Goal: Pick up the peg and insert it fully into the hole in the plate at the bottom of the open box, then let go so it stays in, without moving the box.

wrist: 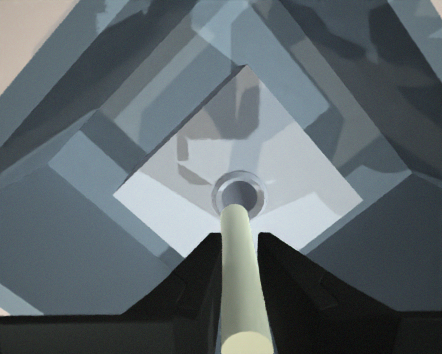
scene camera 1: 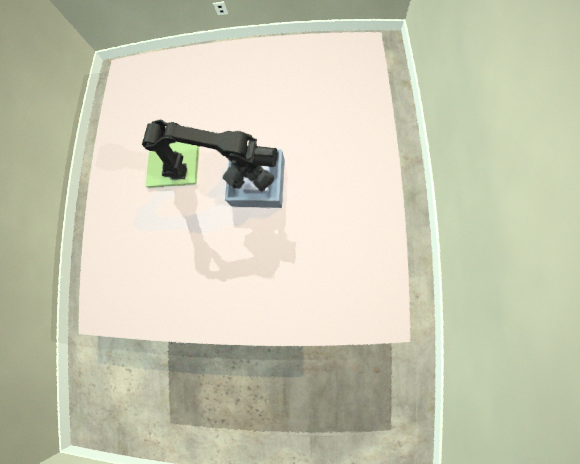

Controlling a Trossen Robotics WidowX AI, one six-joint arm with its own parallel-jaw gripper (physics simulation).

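Observation:
A pale yellow-green round peg is held between the dark fingers of my gripper in the wrist view. The peg's far tip overlaps the near rim of the hole in the view; whether it touches the plate or has entered the hole cannot be told. The white square plate lies at the bottom of the blue open box. In the scene view, the gripper is over the box and the arm hides part of it; the peg cannot be made out there.
The arm's base stands on a green square left of the box, on a pale pink table top. The box walls rise around the plate and close to the gripper. Shadows of the arm fall across the plate and the table.

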